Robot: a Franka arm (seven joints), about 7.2 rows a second.
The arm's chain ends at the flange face. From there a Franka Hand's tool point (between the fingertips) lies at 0.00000 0.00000 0.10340 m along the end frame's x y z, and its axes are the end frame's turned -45 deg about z.
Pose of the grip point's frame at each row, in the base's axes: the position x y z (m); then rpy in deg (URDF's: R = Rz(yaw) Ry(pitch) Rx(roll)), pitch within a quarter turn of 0, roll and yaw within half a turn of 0:
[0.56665 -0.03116 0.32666 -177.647 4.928 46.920]
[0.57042 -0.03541 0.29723 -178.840 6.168 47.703]
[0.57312 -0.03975 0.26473 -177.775 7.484 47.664]
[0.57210 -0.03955 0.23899 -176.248 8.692 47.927]
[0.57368 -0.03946 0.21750 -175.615 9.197 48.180]
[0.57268 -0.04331 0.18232 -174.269 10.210 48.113]
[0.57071 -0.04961 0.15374 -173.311 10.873 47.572]
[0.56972 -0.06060 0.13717 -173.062 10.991 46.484]
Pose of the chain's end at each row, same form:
[0.57581 -0.02758 0.42959 178.169 5.144 1.736]
[0.57944 -0.02860 0.40001 176.446 5.175 2.480]
[0.58515 -0.03251 0.36717 176.253 6.853 2.294]
[0.58757 -0.03251 0.34098 176.454 8.778 2.370]
[0.59056 -0.03245 0.31927 176.532 9.578 2.537]
[0.59254 -0.03663 0.28357 176.736 11.235 2.279]
[0.59267 -0.04344 0.25459 176.919 12.373 1.601]
[0.59225 -0.05501 0.23793 177.006 12.630 0.484]

